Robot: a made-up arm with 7 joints.
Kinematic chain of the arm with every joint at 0, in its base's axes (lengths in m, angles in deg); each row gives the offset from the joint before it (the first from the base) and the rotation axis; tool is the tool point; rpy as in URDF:
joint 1: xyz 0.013 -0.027 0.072 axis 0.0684 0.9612 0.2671
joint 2: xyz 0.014 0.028 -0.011 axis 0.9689 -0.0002 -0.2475
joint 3: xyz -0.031 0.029 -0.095 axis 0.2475 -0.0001 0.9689
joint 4: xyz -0.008 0.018 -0.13 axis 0.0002 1 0
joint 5: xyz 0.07 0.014 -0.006 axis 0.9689 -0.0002 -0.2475
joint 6: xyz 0.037 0.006 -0.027 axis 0.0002 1 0
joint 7: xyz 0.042 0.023 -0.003 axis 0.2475 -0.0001 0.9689
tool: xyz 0.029 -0.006 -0.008 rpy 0 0 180
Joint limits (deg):
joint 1: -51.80..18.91
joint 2: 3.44..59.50
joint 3: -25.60..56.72
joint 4: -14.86..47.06
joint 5: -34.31..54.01
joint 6: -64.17..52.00
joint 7: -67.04..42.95
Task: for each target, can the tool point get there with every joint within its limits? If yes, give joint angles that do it. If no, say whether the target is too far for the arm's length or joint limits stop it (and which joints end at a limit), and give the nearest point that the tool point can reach.
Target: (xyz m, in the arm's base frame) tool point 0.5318 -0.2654 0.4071
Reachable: no: too far | nearest point 0.2991 -0.0524 0.0563 | short by 0.472 m
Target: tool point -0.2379 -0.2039 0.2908
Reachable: no: joint limits stop it (at a limit: joint 1, joint 2, joint 3, joint 4, joint 6, joint 7) | nearest point 0.0615 0.1773 0.1708 | short by 0.499 m
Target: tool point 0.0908 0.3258 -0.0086
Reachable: yes | joints 11.04 43.49 44.02 3.05 -24.74 -2.63 2.68
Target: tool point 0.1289 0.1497 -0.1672
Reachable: yes | joints 7.60 21.74 2.48 -9.03 -10.99 12.53 -46.26
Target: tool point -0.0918 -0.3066 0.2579
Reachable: no: joint limits stop it (at a limit: joint 1, joint 2, joint 3, joint 4, joint 5) | nearest point 0.2038 -0.0566 0.0453 | short by 0.442 m
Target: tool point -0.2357 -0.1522 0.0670
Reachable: no: joint limits stop it (at a limit: joint 1, joint 2, joint 3, joint 4, joint 5, joint 6) | nearest point 0.0462 -0.0110 -0.1323 | short by 0.373 m
